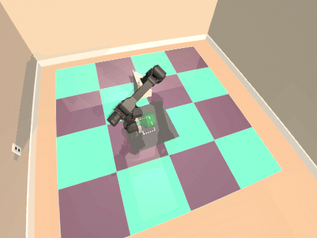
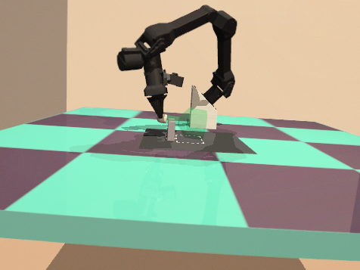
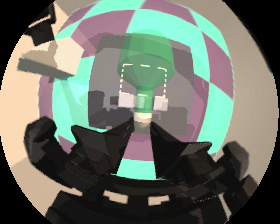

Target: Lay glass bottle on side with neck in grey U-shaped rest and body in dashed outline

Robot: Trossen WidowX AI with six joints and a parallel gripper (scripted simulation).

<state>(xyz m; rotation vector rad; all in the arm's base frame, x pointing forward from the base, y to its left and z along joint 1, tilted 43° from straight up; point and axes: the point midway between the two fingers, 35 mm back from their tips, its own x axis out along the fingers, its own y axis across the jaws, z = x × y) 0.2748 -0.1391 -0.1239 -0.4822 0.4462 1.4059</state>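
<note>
My gripper tip is now 50 mm to the right of the green glass bottle and 10 mm above it. Also, from my gripper tip: dark grey mat: 110 mm to the left, 60 mm below.
</note>
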